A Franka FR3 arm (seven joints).
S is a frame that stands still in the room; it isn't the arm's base.
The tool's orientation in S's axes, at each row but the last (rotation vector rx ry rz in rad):
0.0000 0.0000 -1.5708
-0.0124 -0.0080 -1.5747
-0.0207 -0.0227 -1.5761
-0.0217 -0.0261 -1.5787
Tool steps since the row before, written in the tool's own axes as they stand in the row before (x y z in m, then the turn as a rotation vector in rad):
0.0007 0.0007 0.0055 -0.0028 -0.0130 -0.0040
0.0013 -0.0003 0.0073 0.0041 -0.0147 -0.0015
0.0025 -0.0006 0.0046 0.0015 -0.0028 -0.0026
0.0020 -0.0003 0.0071 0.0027 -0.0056 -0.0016
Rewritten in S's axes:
0.0007 -0.0007 0.0055 -0.0130 0.0028 -0.0040
-0.0003 -0.0012 0.0073 -0.0147 -0.0041 -0.0014
-0.0006 -0.0024 0.0047 -0.0028 -0.0016 -0.0026
-0.0003 -0.0018 0.0072 -0.0056 -0.0027 -0.0015

